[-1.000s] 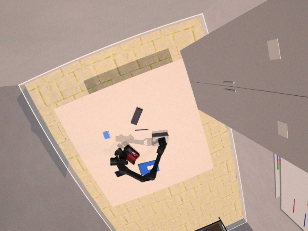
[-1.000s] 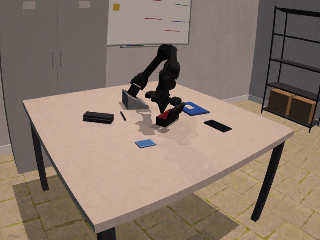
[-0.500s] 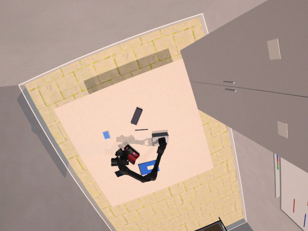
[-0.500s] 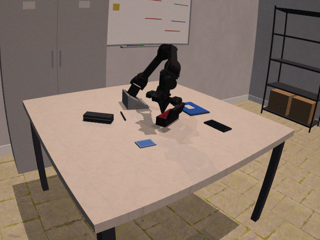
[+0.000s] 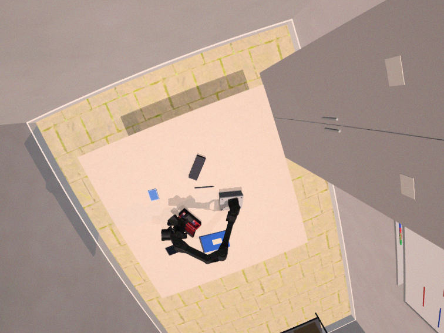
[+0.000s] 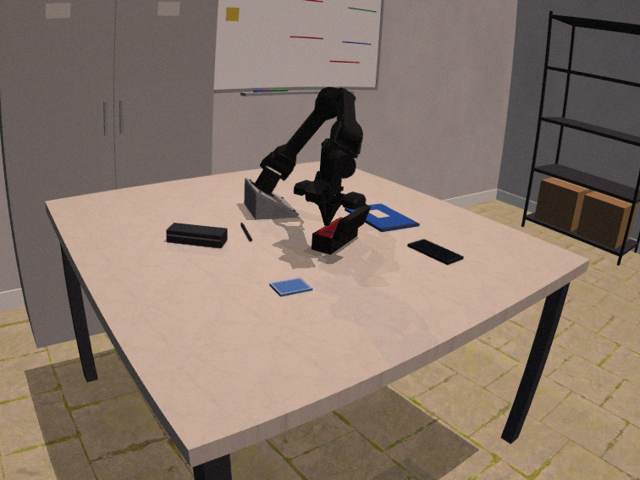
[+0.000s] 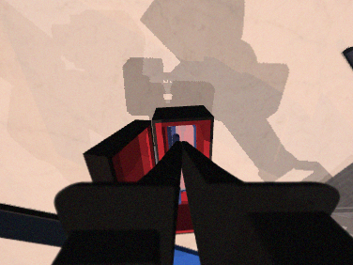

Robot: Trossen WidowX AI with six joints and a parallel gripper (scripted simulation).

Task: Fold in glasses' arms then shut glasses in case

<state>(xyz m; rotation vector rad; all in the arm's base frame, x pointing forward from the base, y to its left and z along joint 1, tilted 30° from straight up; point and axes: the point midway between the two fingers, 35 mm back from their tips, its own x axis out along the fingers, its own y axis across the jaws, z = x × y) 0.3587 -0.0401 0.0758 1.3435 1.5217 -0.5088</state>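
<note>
Right now the glasses case is 70 mm to the left of my hand, 60 mm below it and 20 mm behind it. Also, from my hand: black lid: 80 mm to the left, 40 mm below, 10 mm ahead; then small blue card: 190 mm to the right, 140 mm ahead, 100 mm below; then black box: 290 mm to the right, 200 mm behind, 90 mm below.
</note>
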